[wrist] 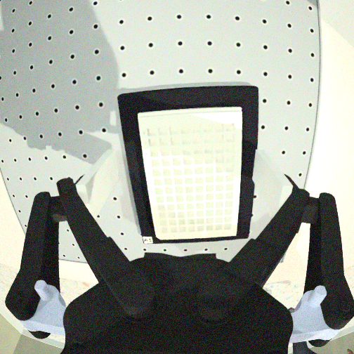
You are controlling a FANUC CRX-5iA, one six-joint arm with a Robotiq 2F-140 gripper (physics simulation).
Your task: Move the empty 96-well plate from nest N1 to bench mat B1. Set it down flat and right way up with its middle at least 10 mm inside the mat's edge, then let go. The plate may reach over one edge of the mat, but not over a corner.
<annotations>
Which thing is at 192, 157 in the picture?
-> A white 96-well plate.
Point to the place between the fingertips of my gripper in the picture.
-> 184, 163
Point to a black nest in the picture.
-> At 194, 96
</annotations>
